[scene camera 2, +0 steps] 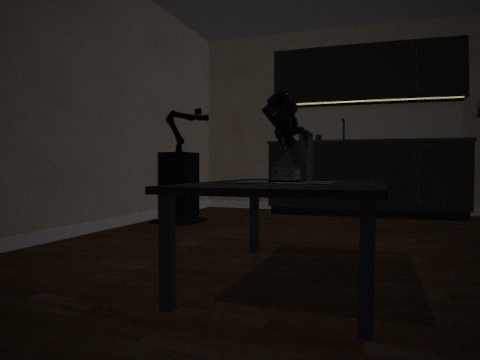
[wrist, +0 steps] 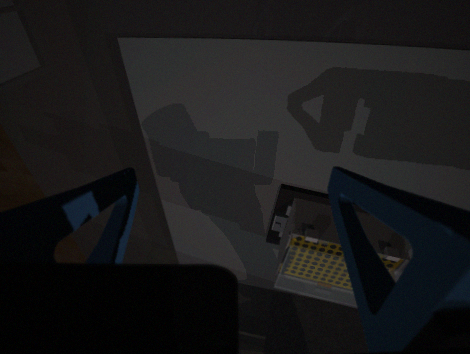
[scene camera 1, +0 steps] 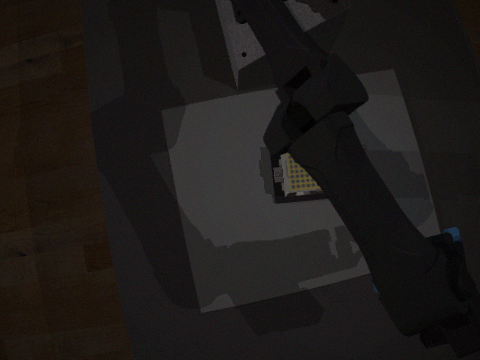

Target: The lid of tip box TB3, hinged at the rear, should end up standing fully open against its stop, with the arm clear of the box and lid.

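Frame: origin at the arm's base, x ahead, y left, z up, level; centimetres.
Seen in the pictures: gripper, fingertip midpoint: [scene camera 2: 297, 151] [wrist: 233, 178]; arm's base at its link origin: [scene camera 2: 296, 148].
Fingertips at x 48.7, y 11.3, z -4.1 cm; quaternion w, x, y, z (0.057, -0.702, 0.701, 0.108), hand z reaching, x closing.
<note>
Offsets run from my fingertips to a thing's top centre. "pt": to the spot under its first point. Level surfaces: height alone.
Tip box TB3 @(dz -6.7, dx -18.2, dy -9.4 cm) [scene camera 1: 302, 175] [scene camera 2: 286, 173] [wrist: 320, 262], with a yellow, hole-patterned rack inside, sits in a dark tray frame @(pt dz -13.7, dx -13.6, dy -13.0 cm) [scene camera 1: 300, 199] on the light mat. The arm hides part of it in scene camera 1. In scene camera 2 a faint, clear, peaked shape [scene camera 2: 287, 160] rises above the box and looks like the raised lid; its exact angle cannot be told. My gripper [scene camera 2: 296, 146] [wrist: 233, 178] is open and empty, its blue fingers spread wide. It is above the box level; in the wrist view the right finger covers part of the box. The lid's hinge is not clearly visible.
The light mat @(dz -14.5 cm) [scene camera 1: 220, 200] [wrist: 225, 60] lies on the dark table [scene camera 1: 150, 340] [scene camera 2: 225, 190]. A speckled, pale plate with holes [scene camera 1: 245, 40] stands beyond the mat, under the arm. A grey column [scene camera 2: 308, 165] rises beside the box. Another arm stands on a black pedestal [scene camera 2: 178, 185] behind the table.
</note>
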